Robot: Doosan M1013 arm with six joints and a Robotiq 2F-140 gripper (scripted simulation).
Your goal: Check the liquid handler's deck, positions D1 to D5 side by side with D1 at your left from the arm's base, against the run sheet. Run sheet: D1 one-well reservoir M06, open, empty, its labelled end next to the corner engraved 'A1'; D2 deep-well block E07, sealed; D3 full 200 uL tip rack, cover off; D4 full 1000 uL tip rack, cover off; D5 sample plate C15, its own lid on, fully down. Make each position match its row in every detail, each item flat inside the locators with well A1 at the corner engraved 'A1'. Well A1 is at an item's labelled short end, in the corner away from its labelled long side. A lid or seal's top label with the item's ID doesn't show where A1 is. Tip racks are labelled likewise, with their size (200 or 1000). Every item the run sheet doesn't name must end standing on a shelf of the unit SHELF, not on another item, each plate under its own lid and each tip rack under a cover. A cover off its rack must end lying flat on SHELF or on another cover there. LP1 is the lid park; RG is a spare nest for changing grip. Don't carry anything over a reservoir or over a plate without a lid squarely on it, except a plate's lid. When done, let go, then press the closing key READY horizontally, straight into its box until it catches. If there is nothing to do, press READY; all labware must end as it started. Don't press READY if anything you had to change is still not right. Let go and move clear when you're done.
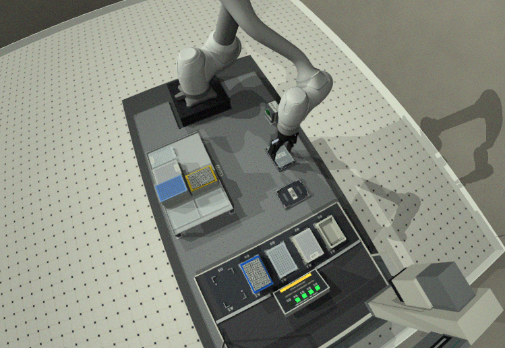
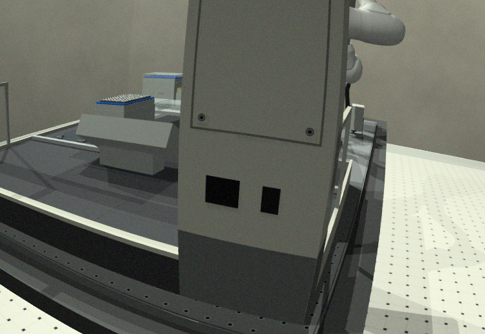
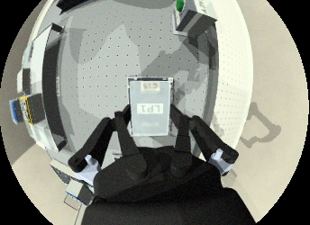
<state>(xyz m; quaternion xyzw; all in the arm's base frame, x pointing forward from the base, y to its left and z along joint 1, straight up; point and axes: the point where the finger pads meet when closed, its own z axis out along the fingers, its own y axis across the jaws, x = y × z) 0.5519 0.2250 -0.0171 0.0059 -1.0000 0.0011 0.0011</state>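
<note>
The flat lid lies 20 mm below my hand. From my hand the other things lie so: ready key box: 220 mm behind, 70 mm to the left, 20 mm above; spare nest: 200 mm ahead, 50 mm to the right, 40 mm below; yellow-rimmed tip rack: 400 mm to the right, 60 mm above, 30 mm behind.
</note>
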